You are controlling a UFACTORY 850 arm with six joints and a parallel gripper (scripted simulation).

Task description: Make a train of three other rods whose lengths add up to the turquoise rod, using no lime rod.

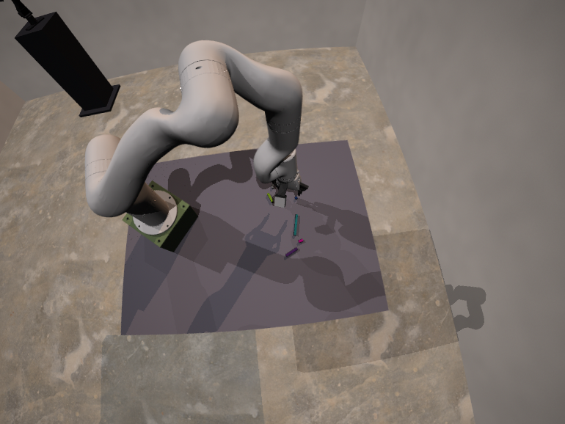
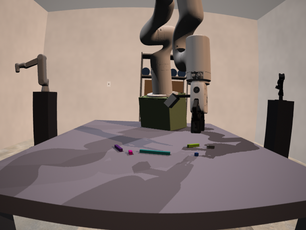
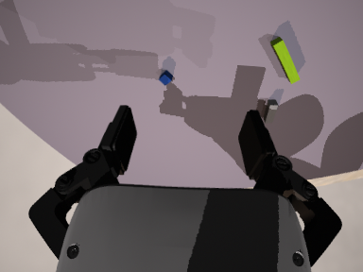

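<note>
My hand is 3 cm short of the blue rod, 1 cm to the left of it and 8 cm above it. From my hand the other things lie so: grey rod 8 cm behind, 7 cm to the left, 8 cm below; turquoise rod 2 cm ahead, 14 cm to the right, 8 cm below; lime rod 9 cm behind, 1 cm to the left, 8 cm below.
</note>
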